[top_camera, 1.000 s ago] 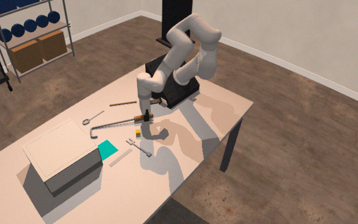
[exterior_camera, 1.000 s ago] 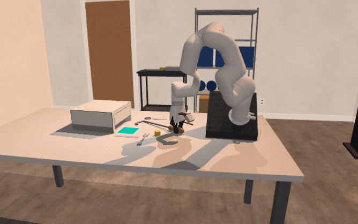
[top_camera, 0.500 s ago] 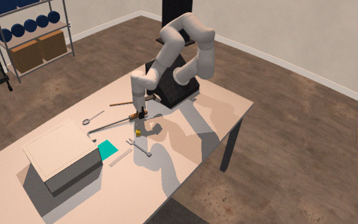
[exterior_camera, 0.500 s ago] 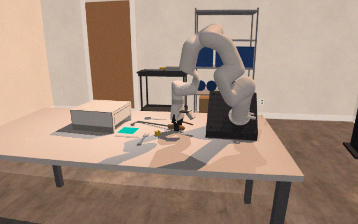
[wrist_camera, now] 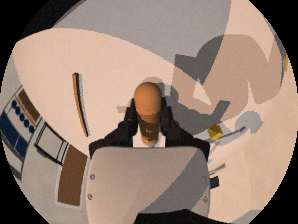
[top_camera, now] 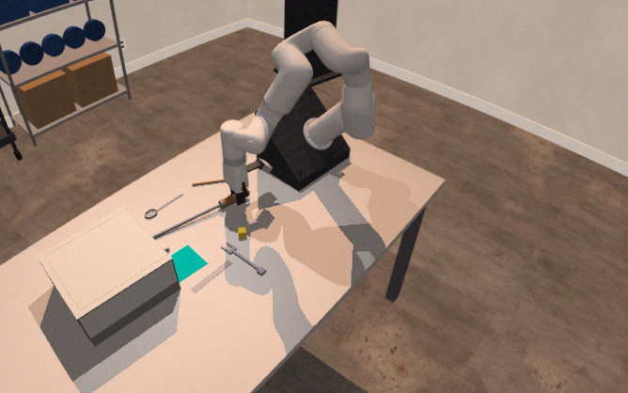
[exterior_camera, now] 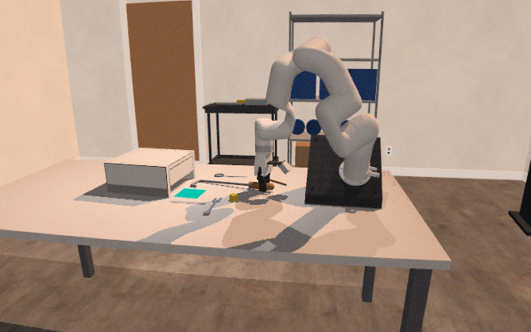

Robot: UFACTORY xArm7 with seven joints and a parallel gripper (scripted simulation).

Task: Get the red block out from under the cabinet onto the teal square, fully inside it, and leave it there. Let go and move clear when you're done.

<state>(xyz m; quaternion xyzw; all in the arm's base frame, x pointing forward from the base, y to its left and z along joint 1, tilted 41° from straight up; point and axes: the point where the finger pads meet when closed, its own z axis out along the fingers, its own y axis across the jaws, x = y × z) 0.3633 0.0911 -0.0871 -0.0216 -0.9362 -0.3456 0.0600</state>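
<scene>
My hand is 29 cm short of the teal square, 12 cm to the right of it and 2 cm above it. Also, from my hand: yellow block (8 cm ahead, 14 cm to the left, 1 cm below); long hook tool (15 cm ahead, 2 cm to the left, 1 cm below); wooden stick (1 cm ahead, 14 cm to the right, 2 cm below).
</scene>
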